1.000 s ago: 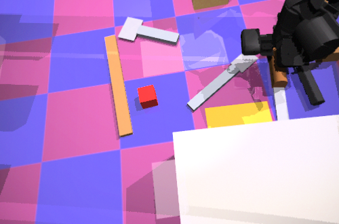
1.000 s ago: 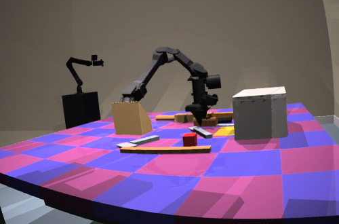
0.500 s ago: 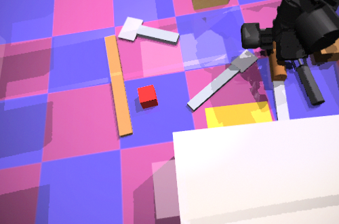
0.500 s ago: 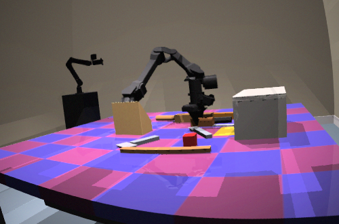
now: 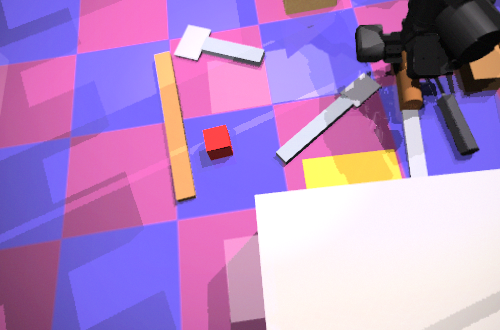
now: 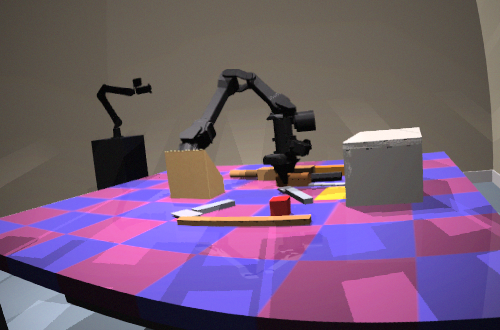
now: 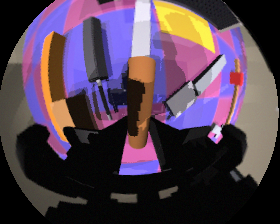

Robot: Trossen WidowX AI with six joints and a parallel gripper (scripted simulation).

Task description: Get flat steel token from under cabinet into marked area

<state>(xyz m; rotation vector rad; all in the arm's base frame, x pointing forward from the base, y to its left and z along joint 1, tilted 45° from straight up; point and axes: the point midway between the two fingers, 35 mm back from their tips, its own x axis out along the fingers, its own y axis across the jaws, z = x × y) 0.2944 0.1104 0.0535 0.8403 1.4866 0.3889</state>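
The black screwdriver is 8 cm ahead of my gripper tip and 4 cm to the left of it. Also, from my gripper tip: wooden block 14 cm to the left, 11 cm behind, 1 cm above; grey paddle-ended bar 13 cm to the right, 4 cm ahead; red cube 35 cm to the right, 5 cm ahead, 1 cm above.
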